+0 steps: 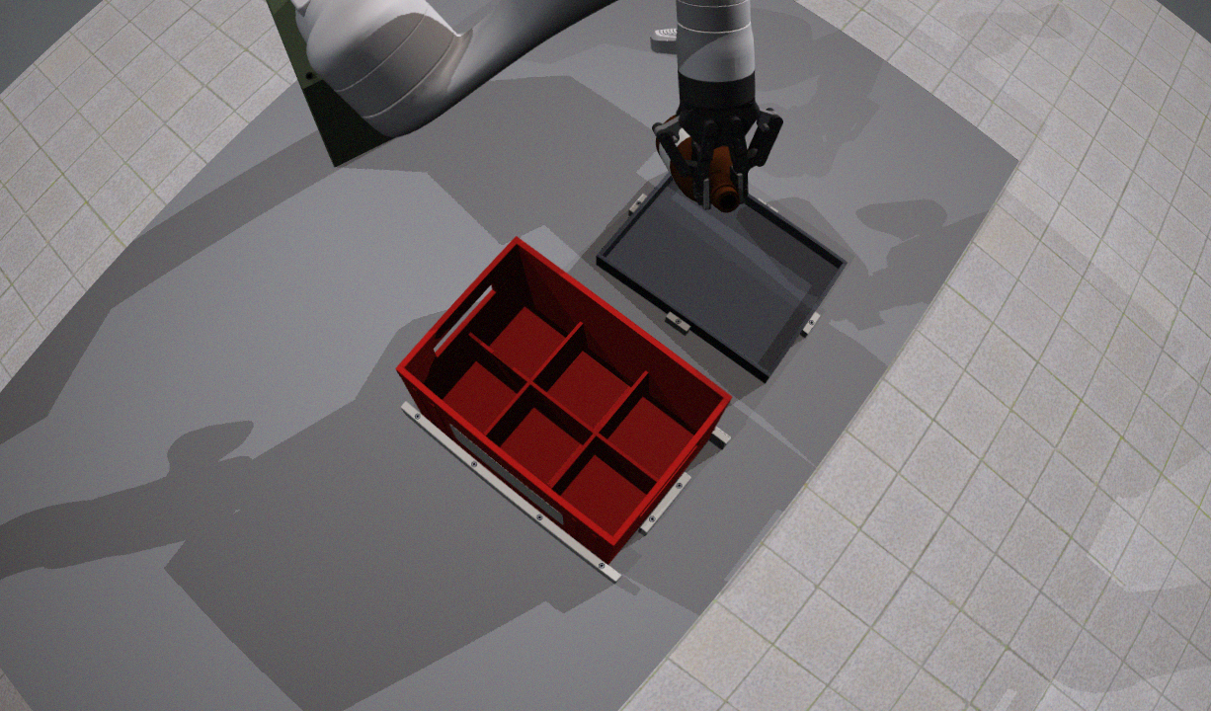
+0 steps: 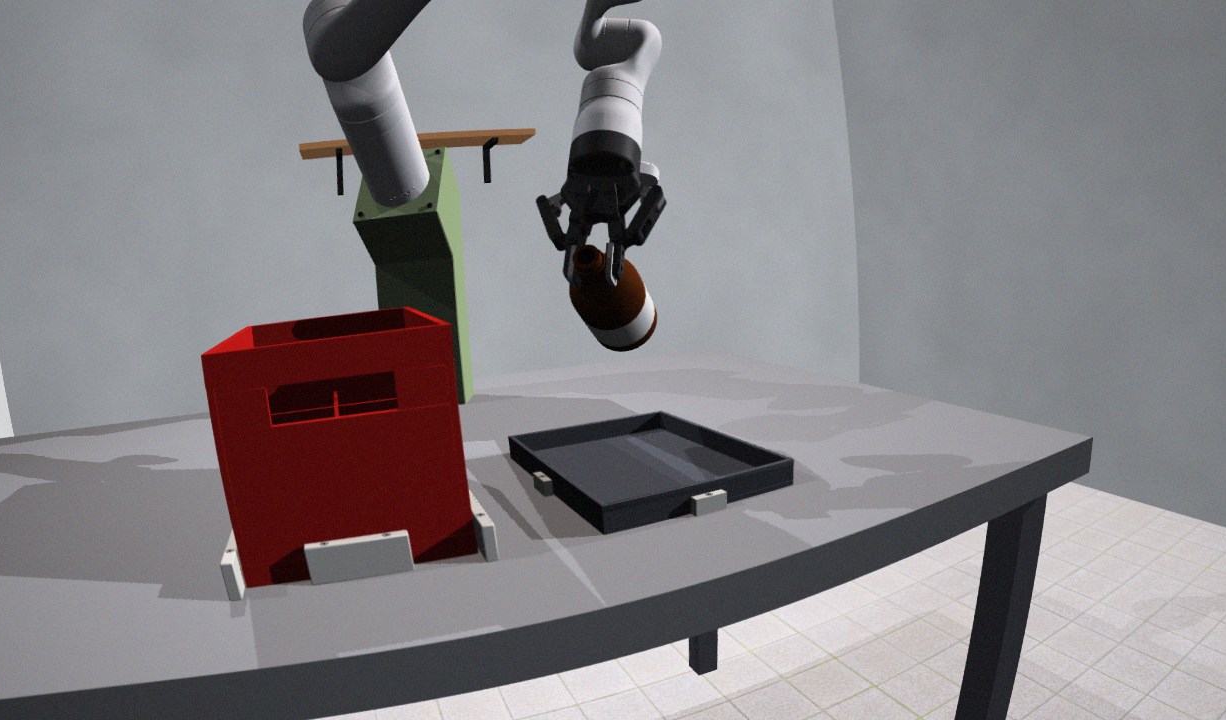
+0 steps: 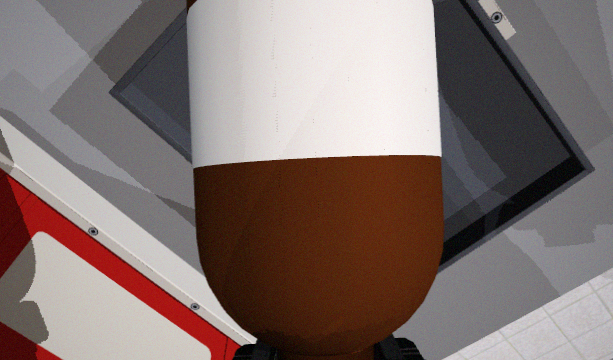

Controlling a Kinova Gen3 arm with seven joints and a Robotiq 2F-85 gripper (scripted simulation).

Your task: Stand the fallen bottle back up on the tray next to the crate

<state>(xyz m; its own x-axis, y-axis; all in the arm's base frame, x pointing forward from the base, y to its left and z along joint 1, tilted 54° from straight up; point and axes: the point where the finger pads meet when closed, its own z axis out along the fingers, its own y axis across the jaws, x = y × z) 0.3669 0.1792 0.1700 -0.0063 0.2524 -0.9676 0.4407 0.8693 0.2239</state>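
Right now my hand is 3 cm past the bottle, 3 cm to the right of it and 3 cm above it. The rest, counted from my hand: red crate (2 cm behind, 26 cm to the right, 12 cm below); tray (2 cm ahead, 2 cm to the left, 19 cm below).
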